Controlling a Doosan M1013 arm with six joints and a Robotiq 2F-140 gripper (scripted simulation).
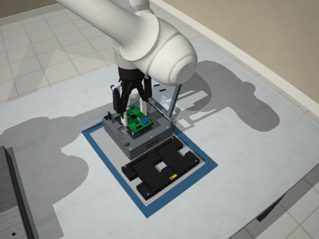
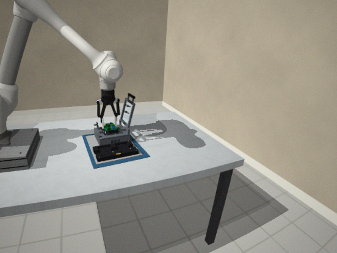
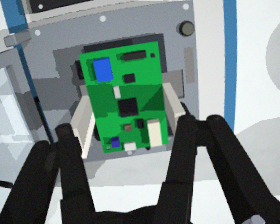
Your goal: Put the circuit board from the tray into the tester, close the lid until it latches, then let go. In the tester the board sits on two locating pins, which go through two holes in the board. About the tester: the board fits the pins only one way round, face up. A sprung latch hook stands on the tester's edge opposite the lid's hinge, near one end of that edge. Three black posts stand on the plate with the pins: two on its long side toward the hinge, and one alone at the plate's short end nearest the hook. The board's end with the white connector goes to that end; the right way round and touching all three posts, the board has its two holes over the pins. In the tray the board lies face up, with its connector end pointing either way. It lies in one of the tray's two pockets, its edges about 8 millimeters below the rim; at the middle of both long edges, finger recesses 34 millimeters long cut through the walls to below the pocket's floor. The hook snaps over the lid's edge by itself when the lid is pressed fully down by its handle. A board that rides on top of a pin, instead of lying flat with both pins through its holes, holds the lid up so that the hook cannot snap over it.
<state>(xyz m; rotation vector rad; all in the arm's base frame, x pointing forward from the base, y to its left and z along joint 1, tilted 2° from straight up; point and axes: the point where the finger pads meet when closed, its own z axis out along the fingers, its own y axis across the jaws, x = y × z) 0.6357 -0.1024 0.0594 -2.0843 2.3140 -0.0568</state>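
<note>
My gripper is now 7 cm to the right of the latch hook, 6 cm past it and 3 cm above it. The rest, counted from my hand: green circuit board 2 cm below; then tester lid 12 cm ahead, 7 cm above, 1 cm to the right.
</note>
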